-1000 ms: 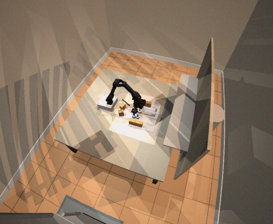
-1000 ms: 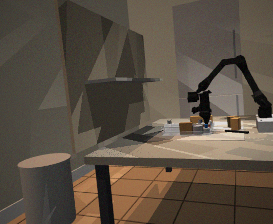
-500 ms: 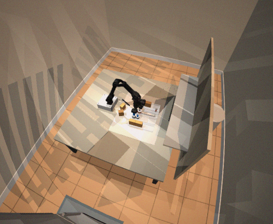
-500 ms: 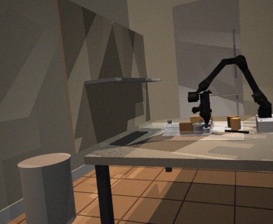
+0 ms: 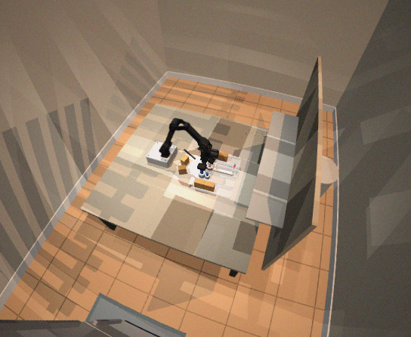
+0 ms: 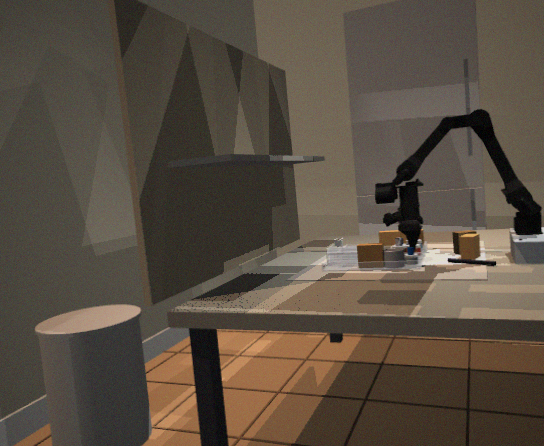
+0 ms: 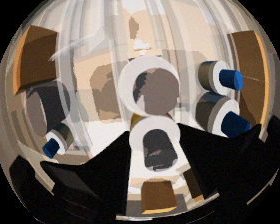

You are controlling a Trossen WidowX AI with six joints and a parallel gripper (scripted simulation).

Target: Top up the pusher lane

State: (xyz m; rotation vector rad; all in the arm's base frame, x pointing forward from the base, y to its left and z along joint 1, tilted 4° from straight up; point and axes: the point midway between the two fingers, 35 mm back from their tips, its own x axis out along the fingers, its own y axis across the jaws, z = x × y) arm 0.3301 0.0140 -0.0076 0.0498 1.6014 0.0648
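Now: gripper tip 130 mm to the right of the grey cylinder and 50 mm short of it. Round my gripper tip: black rod (170 mm behind, 100 mm to the left, 30 mm below); lane (150 mm ahead, 20 mm to the left, 10 mm below).
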